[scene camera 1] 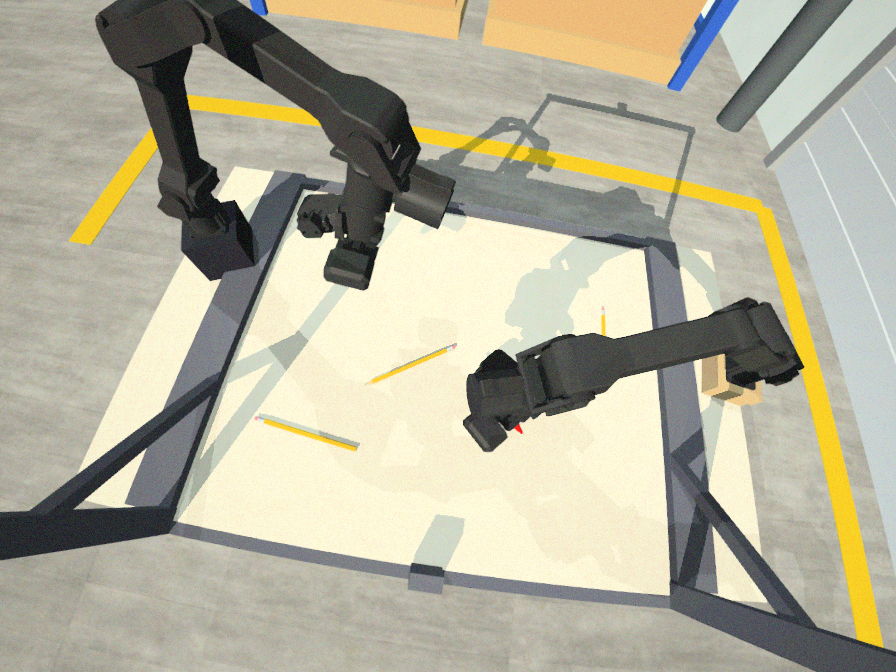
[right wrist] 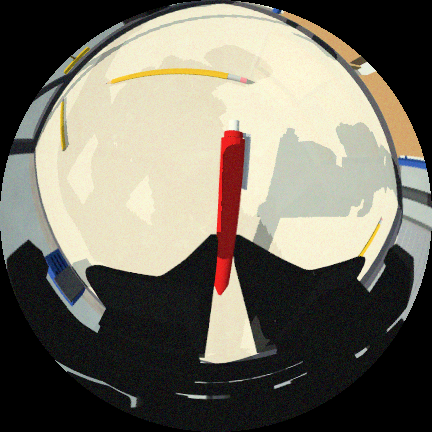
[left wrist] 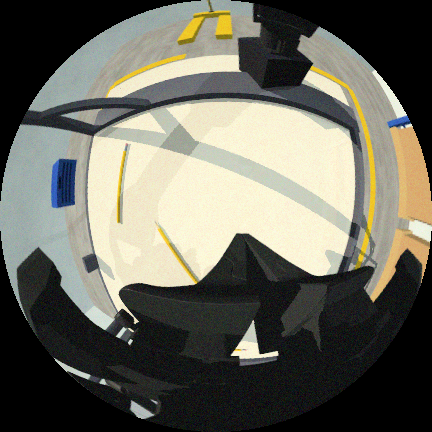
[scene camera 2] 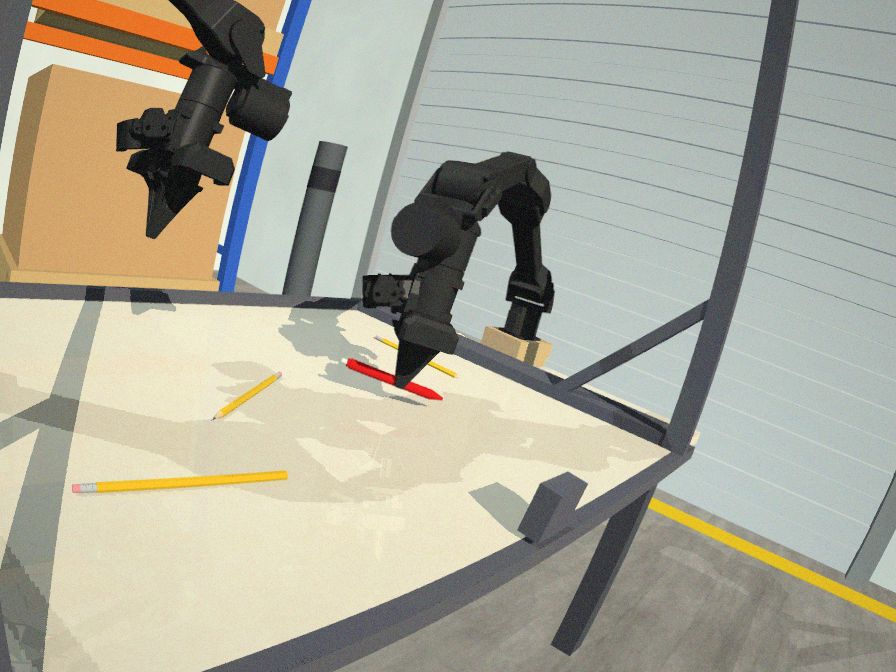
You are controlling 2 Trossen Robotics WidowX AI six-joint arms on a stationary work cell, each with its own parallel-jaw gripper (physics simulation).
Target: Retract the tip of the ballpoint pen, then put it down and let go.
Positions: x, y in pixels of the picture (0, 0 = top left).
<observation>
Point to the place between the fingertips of the left gripper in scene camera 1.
356, 265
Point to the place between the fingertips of the right gripper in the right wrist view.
At 224, 240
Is the left gripper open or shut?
Shut.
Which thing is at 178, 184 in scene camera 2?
The left gripper.
</observation>
